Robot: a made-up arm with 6 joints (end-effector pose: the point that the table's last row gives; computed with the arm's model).
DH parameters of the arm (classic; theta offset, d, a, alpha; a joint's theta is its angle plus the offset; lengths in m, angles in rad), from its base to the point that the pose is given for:
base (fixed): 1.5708 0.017 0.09 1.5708
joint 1: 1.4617 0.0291 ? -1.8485
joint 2: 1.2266 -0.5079 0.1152 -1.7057
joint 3: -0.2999 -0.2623 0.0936 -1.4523
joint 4: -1.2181 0 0.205 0
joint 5: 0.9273 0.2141 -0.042 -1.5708
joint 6: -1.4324 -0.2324 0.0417 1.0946
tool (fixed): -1.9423 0.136 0 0
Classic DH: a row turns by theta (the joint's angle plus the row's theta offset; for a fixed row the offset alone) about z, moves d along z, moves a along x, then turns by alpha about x.
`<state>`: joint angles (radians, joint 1 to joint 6).
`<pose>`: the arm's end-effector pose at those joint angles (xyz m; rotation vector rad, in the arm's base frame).
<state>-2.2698 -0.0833 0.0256 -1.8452 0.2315 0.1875</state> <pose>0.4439 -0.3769 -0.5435 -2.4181 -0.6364 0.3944</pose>
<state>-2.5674 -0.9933 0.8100 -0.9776 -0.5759 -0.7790</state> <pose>0.4722 -0.4676 0.1249 -2.0782 -1.5562 -1.0316</pose>
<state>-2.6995 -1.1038 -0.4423 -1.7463 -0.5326 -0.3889</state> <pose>0.6219 -0.4146 -0.1333 -1.7336 -0.6855 -0.0864</pose>
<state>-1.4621 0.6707 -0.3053 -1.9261 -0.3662 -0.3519</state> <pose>-0.1296 0.1751 -0.7415 -0.5174 -1.0151 1.3281</pose>
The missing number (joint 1, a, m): -0.3165
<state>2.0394 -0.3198 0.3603 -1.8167 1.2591 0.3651</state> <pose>0.5410 0.1233 0.7205 1.4364 0.7752 0.6519</pose>
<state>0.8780 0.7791 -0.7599 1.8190 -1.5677 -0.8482</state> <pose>-0.1812 0.6763 0.2105 0.5464 0.5936 -0.1102</pose>
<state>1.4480 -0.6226 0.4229 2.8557 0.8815 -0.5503</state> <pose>0.6104 -0.0718 0.6232 1.5480 -0.1895 -1.1390</pose>
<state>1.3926 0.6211 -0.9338 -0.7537 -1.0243 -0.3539</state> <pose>-0.1757 0.4011 0.6348 1.7620 -1.4058 -0.0304</pose>
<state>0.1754 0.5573 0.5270 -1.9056 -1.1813 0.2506</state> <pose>0.0616 0.8818 0.1168 -0.4925 -2.4651 -0.8610</pose>
